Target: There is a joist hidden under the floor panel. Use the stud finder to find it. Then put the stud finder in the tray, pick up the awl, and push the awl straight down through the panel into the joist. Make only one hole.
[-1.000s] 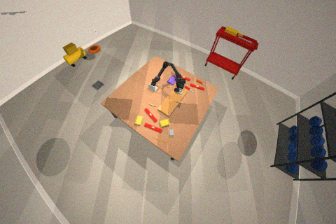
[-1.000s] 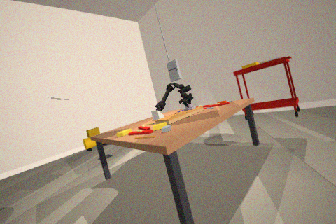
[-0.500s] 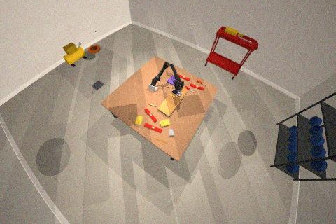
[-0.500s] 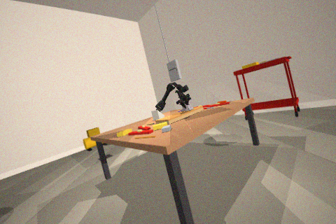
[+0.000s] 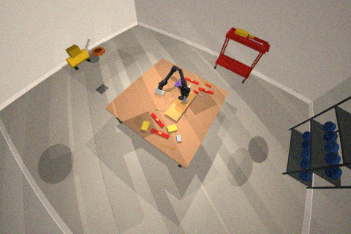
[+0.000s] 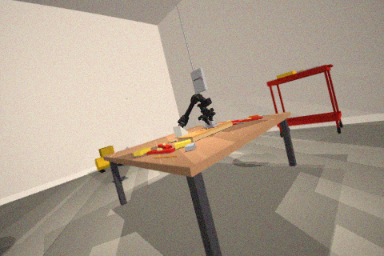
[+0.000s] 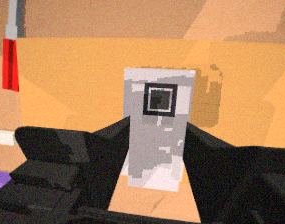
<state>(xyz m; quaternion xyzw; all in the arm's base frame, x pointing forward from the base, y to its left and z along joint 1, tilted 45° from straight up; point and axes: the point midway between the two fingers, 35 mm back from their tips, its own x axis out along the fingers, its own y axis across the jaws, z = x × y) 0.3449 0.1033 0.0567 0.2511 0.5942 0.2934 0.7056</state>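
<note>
My gripper tip is now 24 cm past the purple flat tray, 22 cm to the right of it and 5 cm above it. Also, from my gripper tip: grey stud finder: 1 cm ahead, 2 cm above; then small grey block: 29 cm ahead, 46 cm to the right, 5 cm below; then awl: 13 cm behind, 33 cm to the right, 6 cm below.
</note>
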